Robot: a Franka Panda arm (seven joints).
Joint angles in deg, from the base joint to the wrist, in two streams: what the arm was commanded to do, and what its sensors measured. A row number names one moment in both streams.
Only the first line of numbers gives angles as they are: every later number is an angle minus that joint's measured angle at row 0.
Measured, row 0:
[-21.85 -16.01 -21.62 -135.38 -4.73 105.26 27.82]
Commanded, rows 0 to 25:
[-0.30 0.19 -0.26 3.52 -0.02 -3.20 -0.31]
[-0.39 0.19 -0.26 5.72 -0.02 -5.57 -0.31]
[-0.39 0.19 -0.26 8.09 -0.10 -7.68 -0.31]
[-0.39 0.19 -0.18 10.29 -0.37 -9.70 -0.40]
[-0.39 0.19 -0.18 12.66 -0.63 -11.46 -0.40]
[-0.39 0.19 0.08 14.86 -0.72 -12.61 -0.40]
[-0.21 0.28 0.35 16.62 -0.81 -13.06 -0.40]
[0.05 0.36 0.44 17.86 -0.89 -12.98 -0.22]
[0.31 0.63 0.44 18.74 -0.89 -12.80 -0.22]
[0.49 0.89 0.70 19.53 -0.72 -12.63 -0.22]
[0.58 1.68 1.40 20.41 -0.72 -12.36 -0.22]
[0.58 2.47 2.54 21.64 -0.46 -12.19 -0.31]
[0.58 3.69 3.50 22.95 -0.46 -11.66 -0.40]
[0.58 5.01 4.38 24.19 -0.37 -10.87 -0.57]
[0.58 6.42 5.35 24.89 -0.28 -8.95 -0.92]
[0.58 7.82 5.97 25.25 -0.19 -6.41 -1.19]
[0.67 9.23 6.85 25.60 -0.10 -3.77 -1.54]
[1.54 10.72 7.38 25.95 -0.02 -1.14 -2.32]
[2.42 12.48 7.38 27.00 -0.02 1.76 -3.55]
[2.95 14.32 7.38 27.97 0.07 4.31 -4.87]
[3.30 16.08 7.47 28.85 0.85 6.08 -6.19]
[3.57 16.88 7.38 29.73 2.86 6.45 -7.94]
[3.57 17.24 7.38 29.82 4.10 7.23 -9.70]
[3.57 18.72 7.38 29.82 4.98 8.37 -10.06]
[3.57 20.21 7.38 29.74 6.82 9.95 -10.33]
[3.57 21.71 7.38 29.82 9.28 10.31 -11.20]
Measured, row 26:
[3.92 17.72 7.28 28.23 4.30 8.20 -8.15]
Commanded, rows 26 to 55:
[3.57 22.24 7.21 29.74 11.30 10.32 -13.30]
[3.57 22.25 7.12 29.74 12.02 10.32 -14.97]
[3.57 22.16 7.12 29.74 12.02 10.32 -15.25]
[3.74 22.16 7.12 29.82 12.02 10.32 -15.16]
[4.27 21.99 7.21 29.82 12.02 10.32 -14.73]
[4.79 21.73 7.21 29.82 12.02 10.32 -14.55]
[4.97 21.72 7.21 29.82 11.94 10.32 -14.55]
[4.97 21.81 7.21 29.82 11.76 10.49 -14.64]
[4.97 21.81 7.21 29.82 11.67 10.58 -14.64]
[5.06 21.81 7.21 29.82 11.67 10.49 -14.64]
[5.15 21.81 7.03 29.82 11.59 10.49 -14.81]
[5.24 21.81 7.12 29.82 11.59 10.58 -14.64]
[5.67 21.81 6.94 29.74 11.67 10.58 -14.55]
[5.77 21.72 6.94 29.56 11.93 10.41 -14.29]
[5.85 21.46 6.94 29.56 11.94 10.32 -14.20]
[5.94 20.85 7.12 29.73 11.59 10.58 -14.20]
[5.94 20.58 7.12 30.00 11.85 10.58 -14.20]
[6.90 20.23 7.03 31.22 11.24 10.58 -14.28]
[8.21 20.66 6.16 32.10 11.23 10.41 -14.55]
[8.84 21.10 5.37 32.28 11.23 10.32 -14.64]
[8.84 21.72 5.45 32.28 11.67 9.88 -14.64]
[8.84 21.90 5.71 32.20 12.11 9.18 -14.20]
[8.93 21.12 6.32 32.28 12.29 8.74 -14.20]
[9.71 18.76 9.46 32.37 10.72 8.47 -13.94]
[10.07 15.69 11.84 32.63 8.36 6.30 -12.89]
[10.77 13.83 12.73 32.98 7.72 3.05 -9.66]
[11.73 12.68 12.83 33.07 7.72 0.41 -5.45]
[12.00 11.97 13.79 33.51 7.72 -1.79 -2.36]
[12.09 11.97 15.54 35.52 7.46 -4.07 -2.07]
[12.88 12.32 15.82 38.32 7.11 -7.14 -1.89]
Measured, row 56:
[12.11 13.17 13.73 34.20 8.68 -0.72 -4.71]
